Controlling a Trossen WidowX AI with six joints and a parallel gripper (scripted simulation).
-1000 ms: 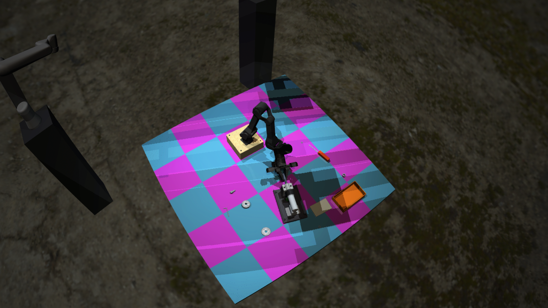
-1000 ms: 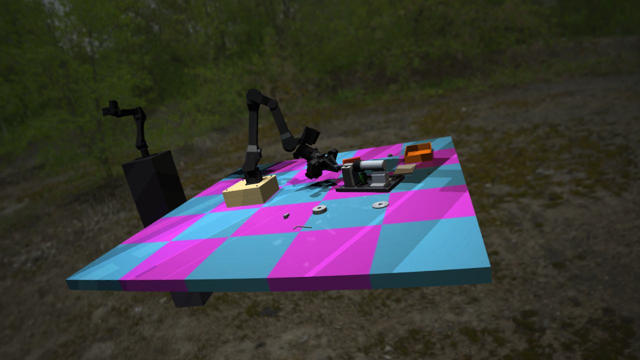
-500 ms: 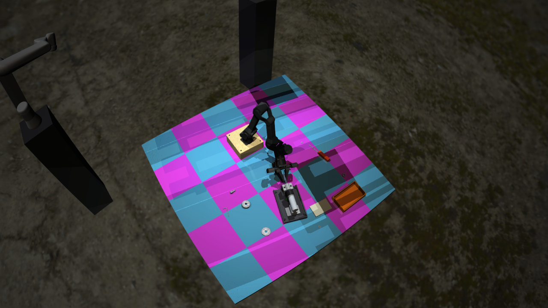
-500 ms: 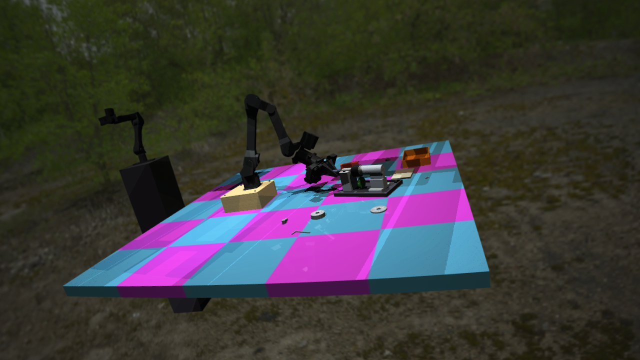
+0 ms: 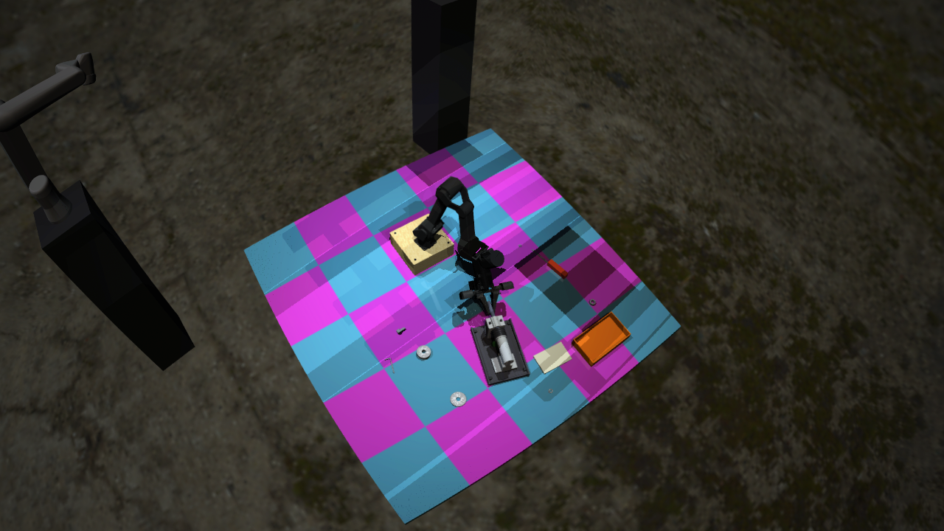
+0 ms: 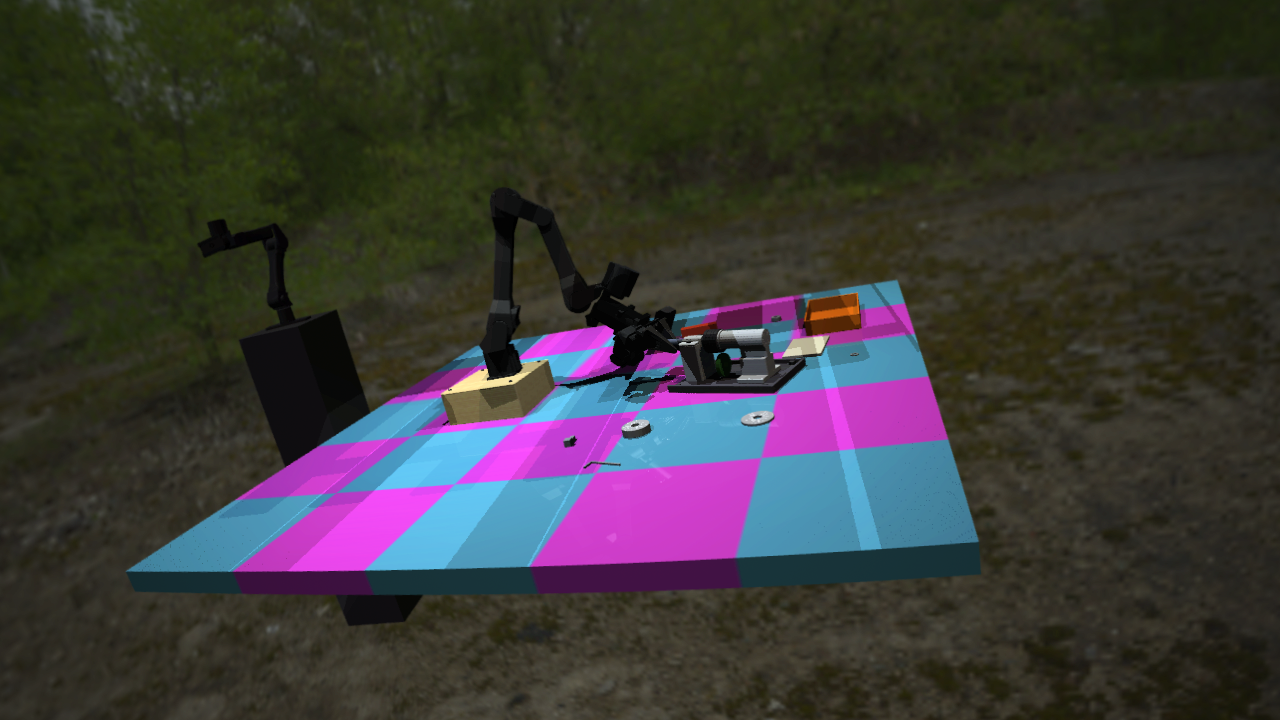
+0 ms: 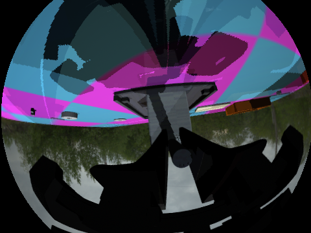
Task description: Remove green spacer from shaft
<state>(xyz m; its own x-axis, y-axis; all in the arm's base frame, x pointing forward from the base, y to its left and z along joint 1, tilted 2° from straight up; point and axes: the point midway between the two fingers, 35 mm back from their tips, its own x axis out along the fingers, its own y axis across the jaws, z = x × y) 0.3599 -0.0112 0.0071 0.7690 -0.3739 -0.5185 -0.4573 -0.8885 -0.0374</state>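
Right now my gripper tip is 50 mm short of the thin shaft, 30 mm to the left of it and 20 mm below it. From my gripper tip the other things lie so: small bolt (180 mm behind, 270 mm to the right, 60 mm below); card (260 mm ahead, 70 mm to the left, 60 mm below); green spacer (90 mm ahead, 40 mm to the right, 30 mm below).
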